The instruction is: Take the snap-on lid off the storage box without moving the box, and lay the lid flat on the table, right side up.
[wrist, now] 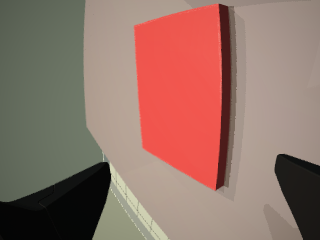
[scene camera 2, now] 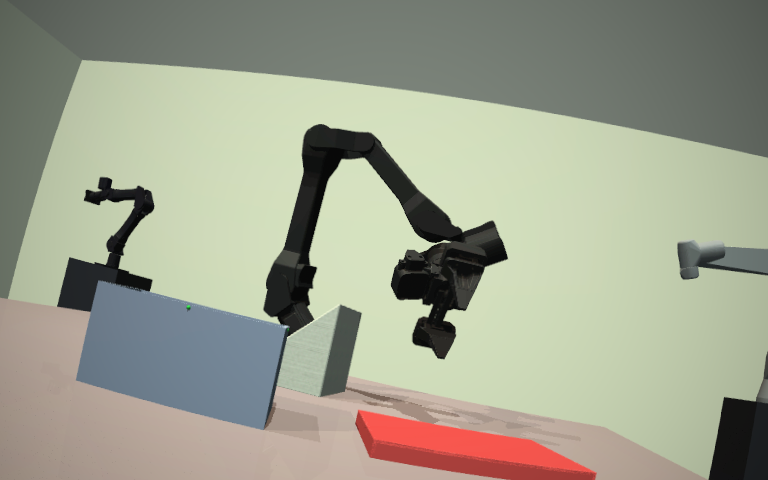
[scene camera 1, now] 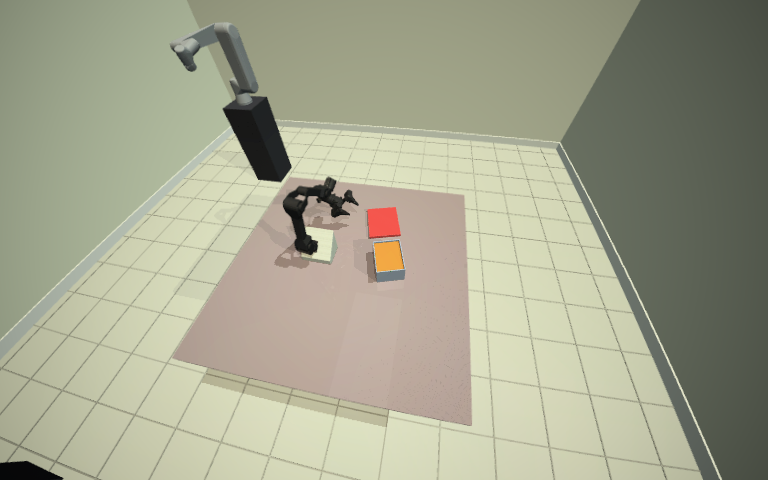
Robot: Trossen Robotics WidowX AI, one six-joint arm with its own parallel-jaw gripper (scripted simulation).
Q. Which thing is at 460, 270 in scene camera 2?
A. My gripper.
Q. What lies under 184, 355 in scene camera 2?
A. A blue-grey storage box.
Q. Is my gripper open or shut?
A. Open.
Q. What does my gripper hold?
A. Nothing.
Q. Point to a red lid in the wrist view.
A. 183, 62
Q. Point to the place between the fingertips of my gripper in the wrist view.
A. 195, 169
